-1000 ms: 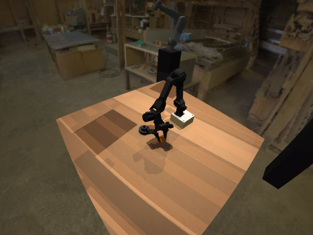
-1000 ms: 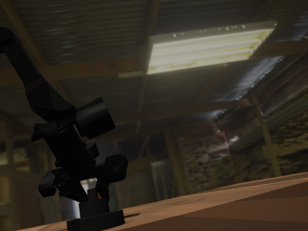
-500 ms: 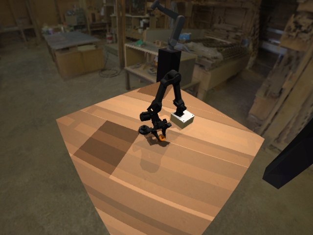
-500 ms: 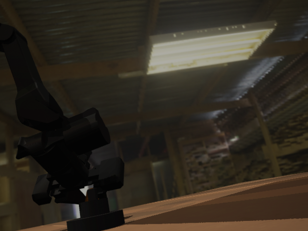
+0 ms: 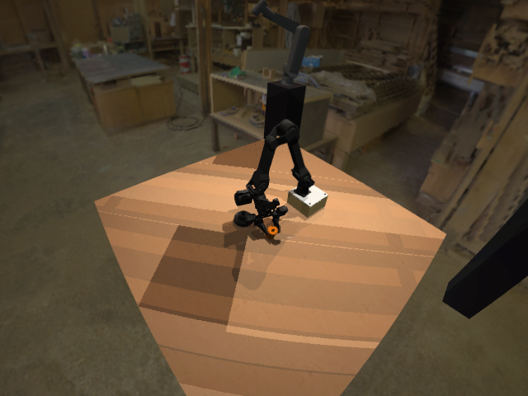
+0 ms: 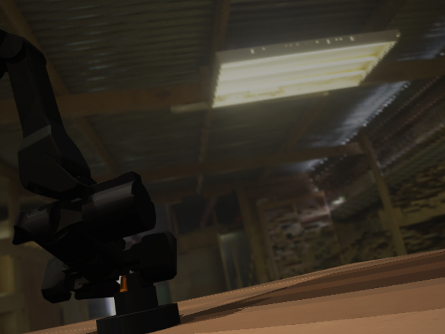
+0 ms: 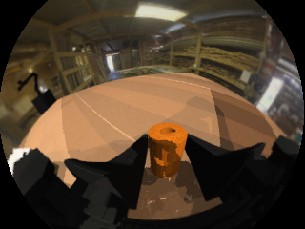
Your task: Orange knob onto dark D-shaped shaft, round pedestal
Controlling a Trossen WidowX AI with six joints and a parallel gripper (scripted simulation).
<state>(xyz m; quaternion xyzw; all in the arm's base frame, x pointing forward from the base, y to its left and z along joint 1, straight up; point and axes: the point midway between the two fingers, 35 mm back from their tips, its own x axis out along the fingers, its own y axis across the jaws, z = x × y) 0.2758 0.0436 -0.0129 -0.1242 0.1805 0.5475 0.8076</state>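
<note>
Now: gripper tip 1 cm past the orange knob, 2 cm to the left of it and 1 cm above it. The rest, counted from my gripper tip: pedestal: 1 cm ahead, 17 cm to the right, 1 cm below.
</note>
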